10 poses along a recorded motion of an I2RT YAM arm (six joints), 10 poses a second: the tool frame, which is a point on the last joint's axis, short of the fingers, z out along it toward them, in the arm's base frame.
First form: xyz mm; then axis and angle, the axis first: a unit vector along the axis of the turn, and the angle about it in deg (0 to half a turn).
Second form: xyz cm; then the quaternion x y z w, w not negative. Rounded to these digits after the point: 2 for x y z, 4 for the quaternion.
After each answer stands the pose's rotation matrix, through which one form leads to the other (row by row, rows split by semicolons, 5 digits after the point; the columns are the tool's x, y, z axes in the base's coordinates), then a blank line. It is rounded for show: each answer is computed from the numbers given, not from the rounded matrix.
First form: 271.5 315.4 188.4 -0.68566 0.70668 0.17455 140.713
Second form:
27.15 31.54 18.84 -0.6458 0.6656 0.1644 0.3362
0.06002 -0.97010 0.23516; -0.74905 0.11194 0.65299; -0.65979 -0.21534 -0.71993

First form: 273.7 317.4 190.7 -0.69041 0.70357 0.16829 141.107
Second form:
27.37 31.74 19.07 -0.6510 0.6634 0.1587 0.3329
0.06935 -0.96949 0.23513; -0.75816 0.10197 0.64405; -0.64837 -0.22293 -0.72796

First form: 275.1 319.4 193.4 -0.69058 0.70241 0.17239 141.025
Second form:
27.51 31.94 19.34 -0.6510 0.6622 0.1625 0.3336
0.07023 -0.97061 0.23020; -0.75374 0.09952 0.64959; -0.65340 -0.21914 -0.72460

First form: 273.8 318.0 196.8 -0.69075 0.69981 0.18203 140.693
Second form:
27.38 31.80 19.68 -0.6505 0.6590 0.1714 0.3363
0.07256 -0.97273 0.22028; -0.74211 0.09491 0.66352; -0.66634 -0.21162 -0.71499

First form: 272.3 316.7 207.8 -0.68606 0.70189 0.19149 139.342
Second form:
27.23 31.67 20.78 -0.6433 0.6582 0.1796 0.3474
0.06913 -0.97161 0.22628; -0.72208 0.10777 0.68337; -0.68835 -0.21063 -0.69413

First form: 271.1 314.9 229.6 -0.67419 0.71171 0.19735 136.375
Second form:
27.11 31.49 22.96 -0.6259 0.6608 0.1832 0.3716
0.05968 -0.96331 0.26167; -0.69099 0.14931 0.70727; -0.72039 -0.22302 -0.65673

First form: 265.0 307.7 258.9 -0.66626 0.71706 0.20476 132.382
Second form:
26.50 30.77 25.89 -0.6096 0.6560 0.1873 0.4037
0.06905 -0.95103 0.30129; -0.64853 0.18669 0.73794; -0.75805 -0.24635 -0.60388

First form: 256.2 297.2 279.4 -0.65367 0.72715 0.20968 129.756
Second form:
25.62 29.72 27.94 -0.5918 0.6584 0.1898 0.4245
0.06102 -0.94049 0.33430; -0.61810 0.22737 0.75250; -0.78373 -0.25255 -0.56744

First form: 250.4 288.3 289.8 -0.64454 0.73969 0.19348 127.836
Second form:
25.04 28.83 28.98 -0.5789 0.6644 0.1738 0.4397
0.05685 -0.92200 0.38298; -0.61640 0.26935 0.73994; -0.78538 -0.27814 -0.55301

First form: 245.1 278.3 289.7 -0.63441 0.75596 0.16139 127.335
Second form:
24.51 27.83 28.97 -0.5686 0.6775 0.1446 0.4436
0.04009 -0.89877 0.43658; -0.64213 0.31159 0.70042; -0.76555 -0.30842 -0.56463

